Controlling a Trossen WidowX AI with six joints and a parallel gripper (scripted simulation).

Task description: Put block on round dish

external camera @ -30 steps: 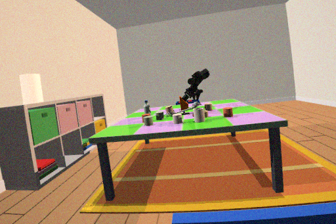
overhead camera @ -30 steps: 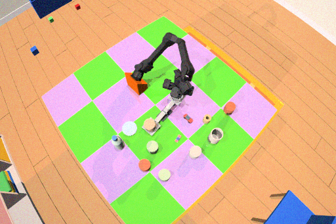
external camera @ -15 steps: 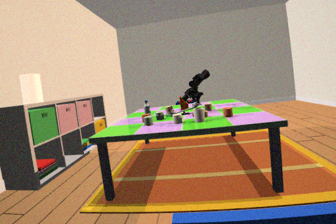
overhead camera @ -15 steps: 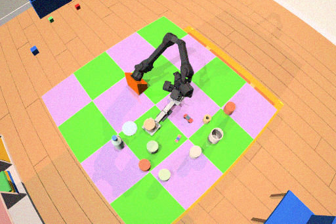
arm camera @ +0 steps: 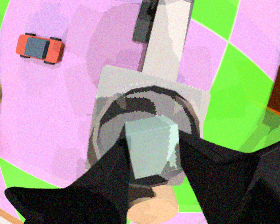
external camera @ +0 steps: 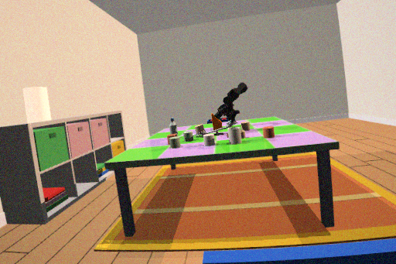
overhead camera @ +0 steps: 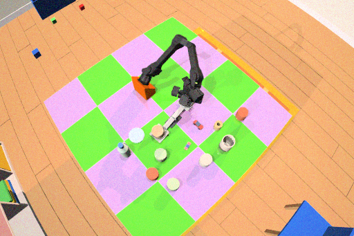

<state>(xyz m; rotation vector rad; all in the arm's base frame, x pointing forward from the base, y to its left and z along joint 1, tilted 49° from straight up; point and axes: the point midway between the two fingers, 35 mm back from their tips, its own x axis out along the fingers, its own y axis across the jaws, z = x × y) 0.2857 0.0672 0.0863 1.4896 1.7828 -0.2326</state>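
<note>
My gripper tip is 360 mm to the left of the round dish, 80 mm past it and 80 mm above it. The rest, counted from my gripper tip: grey block: 10 mm above; tan cup: 140 mm to the left, 50 mm behind, 40 mm below; small grey balance: 120 mm to the right, 60 mm below, 10 mm ahead.
</note>
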